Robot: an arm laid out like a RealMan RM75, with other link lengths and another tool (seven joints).
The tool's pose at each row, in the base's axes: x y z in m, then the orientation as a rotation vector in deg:
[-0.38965 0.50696 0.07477 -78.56 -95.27 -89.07]
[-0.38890 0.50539 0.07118 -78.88 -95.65 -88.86]
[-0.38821 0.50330 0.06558 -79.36 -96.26 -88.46]
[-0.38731 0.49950 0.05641 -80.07 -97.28 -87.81]
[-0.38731 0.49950 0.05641 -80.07 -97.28 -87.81]
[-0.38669 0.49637 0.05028 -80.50 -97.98 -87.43]
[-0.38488 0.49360 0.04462 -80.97 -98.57 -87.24]
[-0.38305 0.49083 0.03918 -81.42 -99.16 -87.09]
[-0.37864 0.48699 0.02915 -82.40 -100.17 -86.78]
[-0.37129 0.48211 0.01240 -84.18 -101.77 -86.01]
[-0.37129 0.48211 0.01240 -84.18 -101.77 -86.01]
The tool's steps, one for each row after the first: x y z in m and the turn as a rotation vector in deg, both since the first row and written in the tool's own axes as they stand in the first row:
[-0.00390 -0.00072 -0.00039 0.08 -0.42 -0.10]
[-0.00969 -0.00233 -0.00080 0.25 -1.08 -0.23]
[-0.01920 -0.00510 -0.00188 0.56 -2.11 -0.48]
[-0.01920 -0.00510 -0.00188 0.56 -2.11 -0.48]
[-0.02576 -0.00685 -0.00315 0.75 -2.78 -0.70]
[-0.03226 -0.00740 -0.00387 0.77 -3.41 -0.93]
[-0.03857 -0.00782 -0.00463 0.77 -4.02 -1.17]
[-0.05018 -0.00789 -0.00457 0.71 -5.21 -1.54]
[-0.06905 -0.00823 -0.00305 0.71 -7.26 -1.96]
[-0.06905 -0.00823 -0.00305 0.71 -7.26 -1.96]

